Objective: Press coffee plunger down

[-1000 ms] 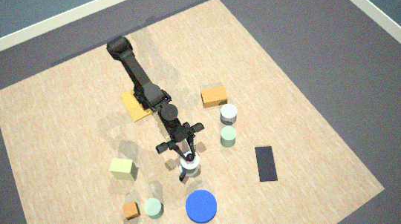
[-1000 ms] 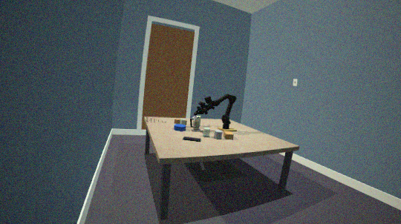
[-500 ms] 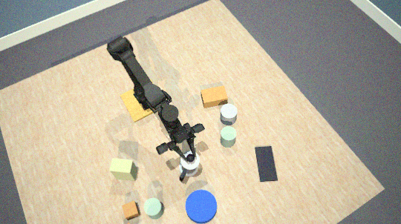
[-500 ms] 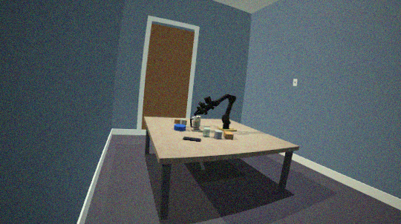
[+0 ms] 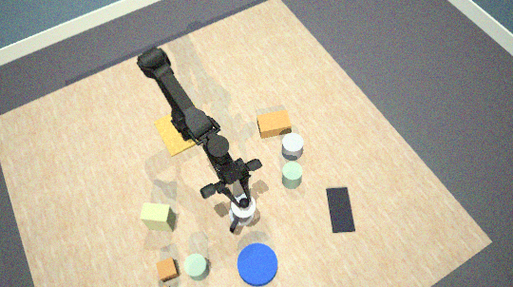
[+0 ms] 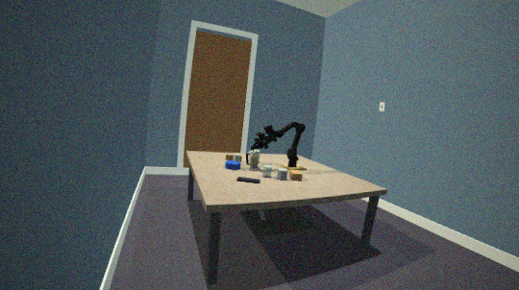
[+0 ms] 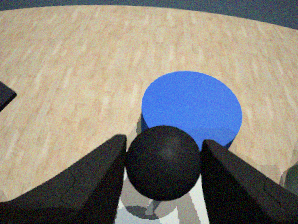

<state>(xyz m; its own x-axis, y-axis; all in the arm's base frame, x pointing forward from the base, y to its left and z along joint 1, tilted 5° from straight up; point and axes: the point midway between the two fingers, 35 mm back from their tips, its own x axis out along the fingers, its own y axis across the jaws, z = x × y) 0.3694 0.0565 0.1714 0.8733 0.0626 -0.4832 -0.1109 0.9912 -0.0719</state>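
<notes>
Right now my gripper tip is 90 mm above the coffee press, 20 mm to the left of it and 10 mm past it. From my gripper tip the other things lie so: blue disc 150 mm below, 130 mm ahead, 30 mm to the right; then flat slab 290 mm to the left, 170 mm below, 90 mm ahead; then yellow-green block 250 mm to the right, 120 mm below, 120 mm behind.
</notes>
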